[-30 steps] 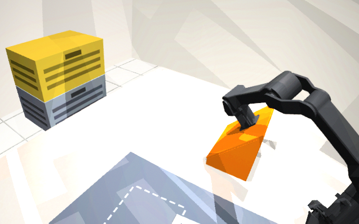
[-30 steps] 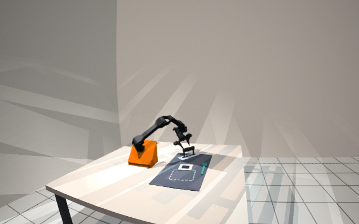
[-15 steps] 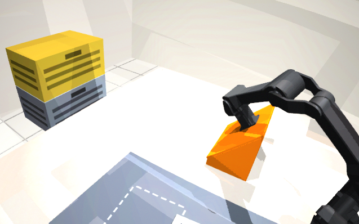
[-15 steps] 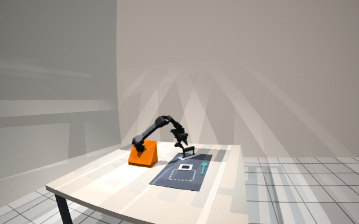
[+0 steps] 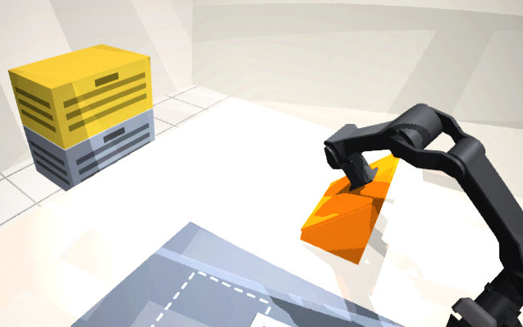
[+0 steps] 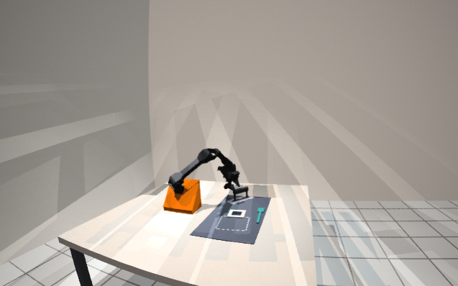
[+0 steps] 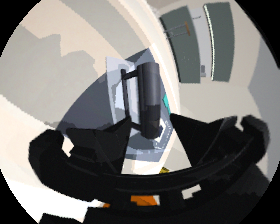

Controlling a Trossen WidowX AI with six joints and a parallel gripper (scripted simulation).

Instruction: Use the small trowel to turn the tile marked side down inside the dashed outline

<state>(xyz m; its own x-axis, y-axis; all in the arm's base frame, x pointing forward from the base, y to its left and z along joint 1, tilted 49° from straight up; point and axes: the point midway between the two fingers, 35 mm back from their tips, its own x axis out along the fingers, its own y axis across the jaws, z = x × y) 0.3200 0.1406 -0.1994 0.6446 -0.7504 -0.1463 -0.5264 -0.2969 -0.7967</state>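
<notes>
My gripper tip is 250 mm to the left of the white tile, 80 mm above it and 60 mm short of it. The rest, counted from my gripper tip: teal trowel (220 mm to the right, 200 mm ahead, 80 mm below); grey mat (240 mm to the right, 100 mm below, 60 mm ahead).
</notes>
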